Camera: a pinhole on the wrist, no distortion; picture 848 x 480 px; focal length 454.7 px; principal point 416.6 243.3 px. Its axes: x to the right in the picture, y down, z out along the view. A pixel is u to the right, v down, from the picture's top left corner.
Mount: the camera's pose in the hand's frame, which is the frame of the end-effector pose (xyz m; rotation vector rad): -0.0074 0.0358 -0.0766 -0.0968 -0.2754 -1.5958
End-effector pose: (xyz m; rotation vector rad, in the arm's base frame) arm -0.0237 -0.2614 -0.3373 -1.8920 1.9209 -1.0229
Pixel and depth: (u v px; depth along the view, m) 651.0 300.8 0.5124
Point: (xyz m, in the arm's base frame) 0.3615 -0.3863 -0.6265
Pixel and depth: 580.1 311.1 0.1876
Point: 0.0436 -0.2965 -0.4357
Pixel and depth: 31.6 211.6 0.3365
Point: -0.2061 -0.3011 -0.7300
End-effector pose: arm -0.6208 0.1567 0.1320 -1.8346 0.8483 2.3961
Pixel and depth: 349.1 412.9 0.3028
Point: -0.8871 0.0983 0.1630
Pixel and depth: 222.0 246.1 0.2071
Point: -0.7601 0.0617 0.2410
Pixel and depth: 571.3 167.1 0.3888
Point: -0.8704 0.3286 0.2942
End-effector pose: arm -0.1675 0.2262 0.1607 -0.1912 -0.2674 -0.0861
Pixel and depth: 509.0 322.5 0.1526
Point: -0.1826 0.2824 0.2305
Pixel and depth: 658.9 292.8 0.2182
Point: -0.2244 0.2338 0.3169
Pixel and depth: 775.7 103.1 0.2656
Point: -0.3569 0.1757 0.3518
